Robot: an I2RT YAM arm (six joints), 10 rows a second.
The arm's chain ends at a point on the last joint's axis. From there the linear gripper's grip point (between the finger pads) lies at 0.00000 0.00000 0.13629 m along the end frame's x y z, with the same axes.
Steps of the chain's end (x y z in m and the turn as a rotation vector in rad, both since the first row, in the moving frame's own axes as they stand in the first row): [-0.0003, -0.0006, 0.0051, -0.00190, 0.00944, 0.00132]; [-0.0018, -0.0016, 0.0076, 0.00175, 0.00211, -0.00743]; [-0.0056, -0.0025, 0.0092, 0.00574, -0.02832, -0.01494]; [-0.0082, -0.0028, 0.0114, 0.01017, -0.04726, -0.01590]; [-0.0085, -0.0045, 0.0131, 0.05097, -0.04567, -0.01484]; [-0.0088, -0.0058, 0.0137, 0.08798, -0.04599, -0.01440]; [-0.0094, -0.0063, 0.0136, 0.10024, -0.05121, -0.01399]
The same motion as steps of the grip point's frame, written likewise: [0.0010, -0.0003, 0.0051, -0.00190, 0.00944, 0.00132]; [-0.0015, -0.0018, 0.0076, 0.00175, 0.00211, -0.00743]; [-0.0095, -0.0033, 0.0091, 0.00574, -0.02832, -0.01494]; [-0.0146, -0.0041, 0.0112, 0.01017, -0.04726, -0.01590]; [-0.0148, -0.0114, 0.0128, 0.05097, -0.04567, -0.01484]; [-0.0151, -0.0177, 0.0130, 0.08798, -0.04599, -0.01440]; [-0.0165, -0.0199, 0.0127, 0.10024, -0.05121, -0.01399]
